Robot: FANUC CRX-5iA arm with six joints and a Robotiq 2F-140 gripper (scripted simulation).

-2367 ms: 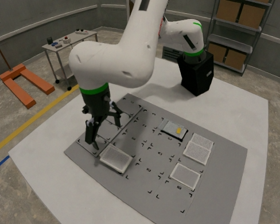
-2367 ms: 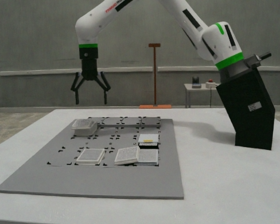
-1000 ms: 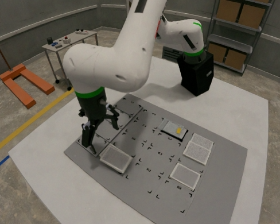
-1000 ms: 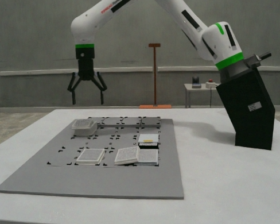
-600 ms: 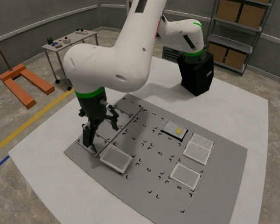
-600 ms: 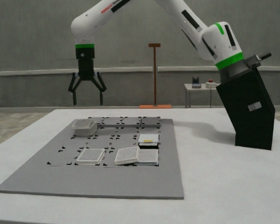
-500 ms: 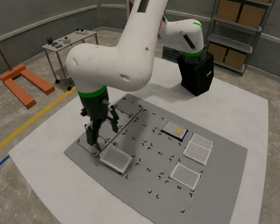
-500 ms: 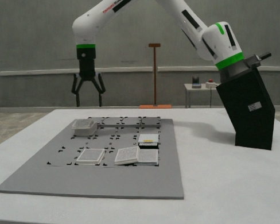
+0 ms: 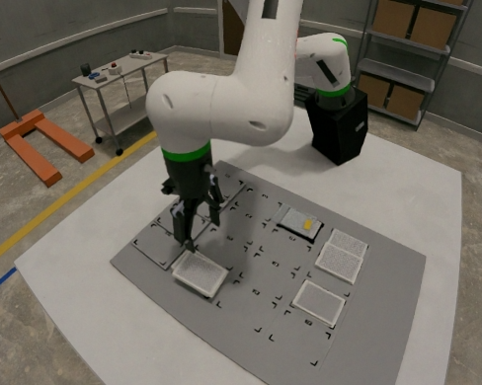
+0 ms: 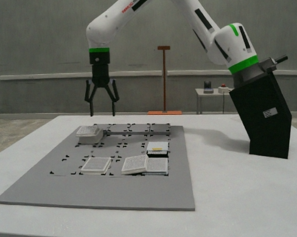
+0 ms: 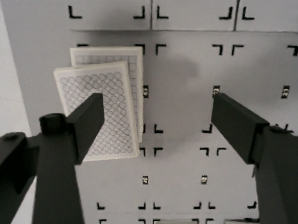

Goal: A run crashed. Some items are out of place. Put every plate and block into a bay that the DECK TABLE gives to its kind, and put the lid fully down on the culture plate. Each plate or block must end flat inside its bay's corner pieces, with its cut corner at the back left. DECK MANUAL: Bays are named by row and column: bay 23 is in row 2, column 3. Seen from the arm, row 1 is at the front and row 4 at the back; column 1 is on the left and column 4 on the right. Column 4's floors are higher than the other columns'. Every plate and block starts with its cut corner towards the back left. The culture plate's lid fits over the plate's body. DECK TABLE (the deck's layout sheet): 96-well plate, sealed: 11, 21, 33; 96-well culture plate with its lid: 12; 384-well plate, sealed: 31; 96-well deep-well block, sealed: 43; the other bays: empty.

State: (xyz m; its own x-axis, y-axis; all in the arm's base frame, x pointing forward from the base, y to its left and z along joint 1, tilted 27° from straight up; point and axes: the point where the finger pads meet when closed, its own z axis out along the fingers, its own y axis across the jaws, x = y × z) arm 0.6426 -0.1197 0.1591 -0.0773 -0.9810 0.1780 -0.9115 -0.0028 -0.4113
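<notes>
Right now the lid is 25 cm behind my hand, 17 cm to the left of it and 12 cm below it. The rest, counted from my hand: plate (36 cm to the left, 23 cm behind, 13 cm below); tall white block (12 cm below, 6 cm ahead, 1 cm to the left); bay label (35 cm to the left, 14 cm below, 6 cm behind).
</notes>
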